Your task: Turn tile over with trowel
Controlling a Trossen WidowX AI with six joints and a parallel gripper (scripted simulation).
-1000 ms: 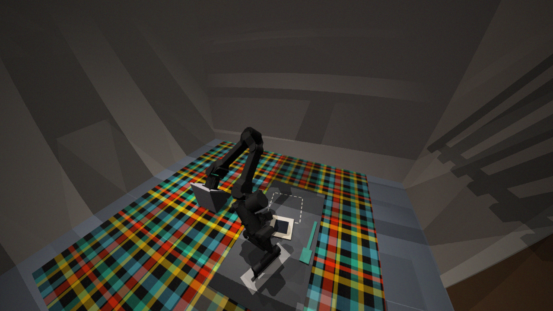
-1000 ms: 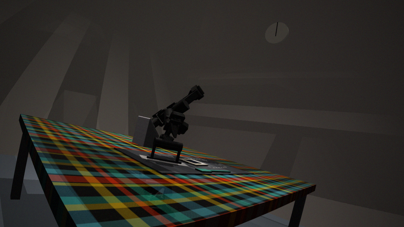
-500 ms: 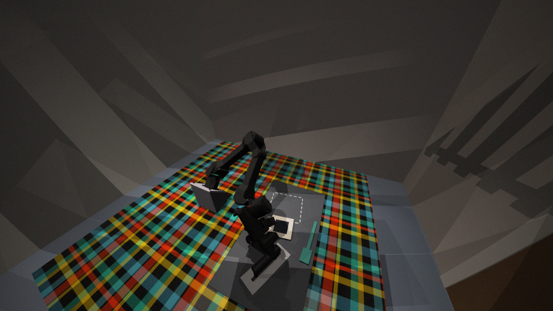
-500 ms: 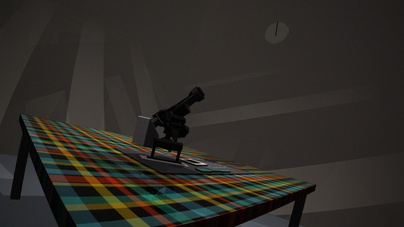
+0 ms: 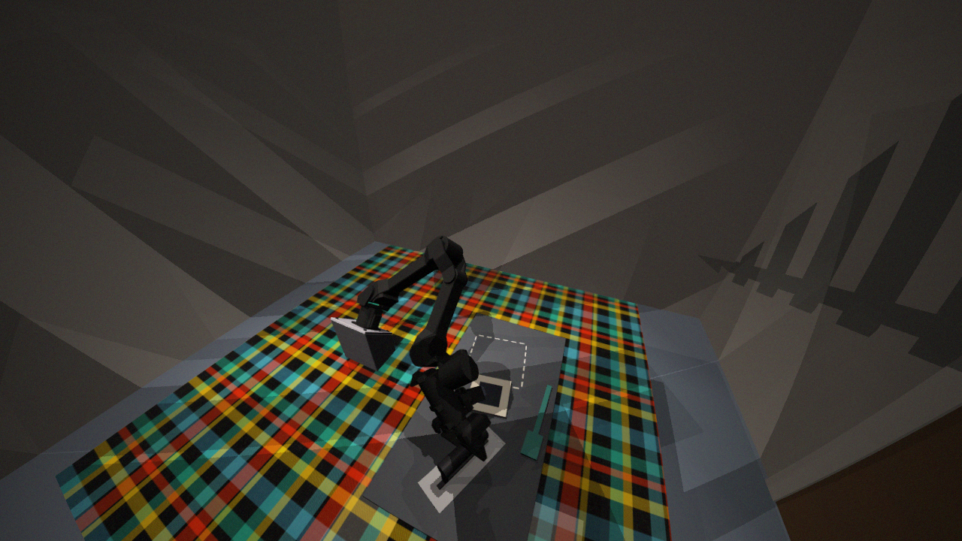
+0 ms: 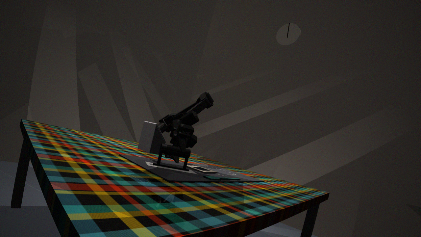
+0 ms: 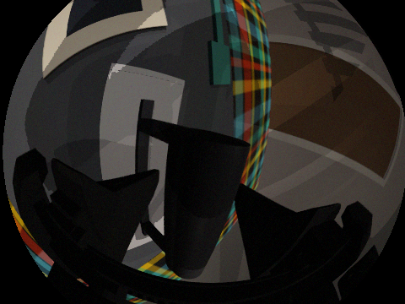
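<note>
Right now the tile is 6 cm behind my gripper tip, 17 cm to the left of it and 5 cm below it. The rest, counted from my gripper tip: trowel (9 cm ahead, 16 cm to the left, 5 cm below).
</note>
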